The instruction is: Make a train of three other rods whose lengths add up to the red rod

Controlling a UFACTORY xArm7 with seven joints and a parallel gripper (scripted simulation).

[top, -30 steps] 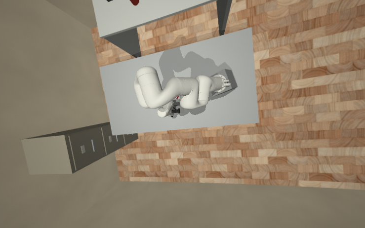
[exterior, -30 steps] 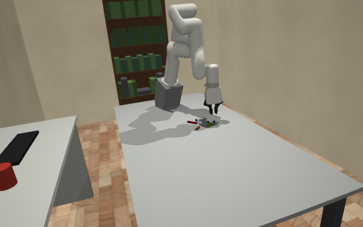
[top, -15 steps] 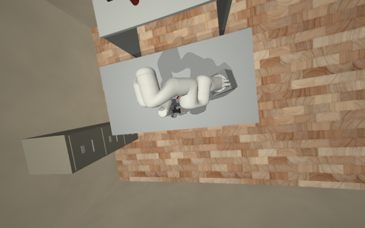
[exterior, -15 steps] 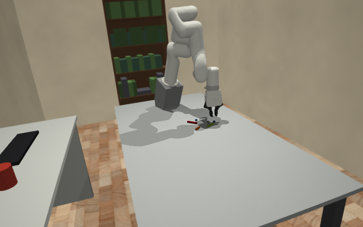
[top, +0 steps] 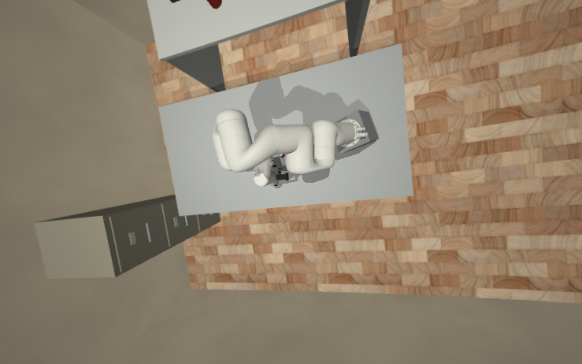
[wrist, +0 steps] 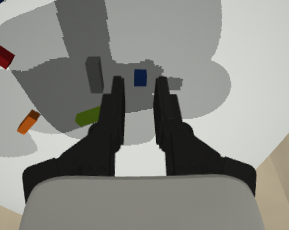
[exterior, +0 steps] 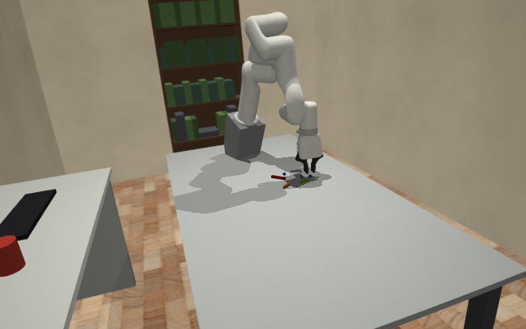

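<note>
Right now my hand is 4 cm to the left of the grey rod and 4 cm above it. Also, from my hand: lime rod: 5 cm ahead, 4 cm to the right, 4 cm below; orange rod: 7 cm ahead, 12 cm to the right, 4 cm below; red rod: 4 cm behind, 13 cm to the right, 4 cm below.
</note>
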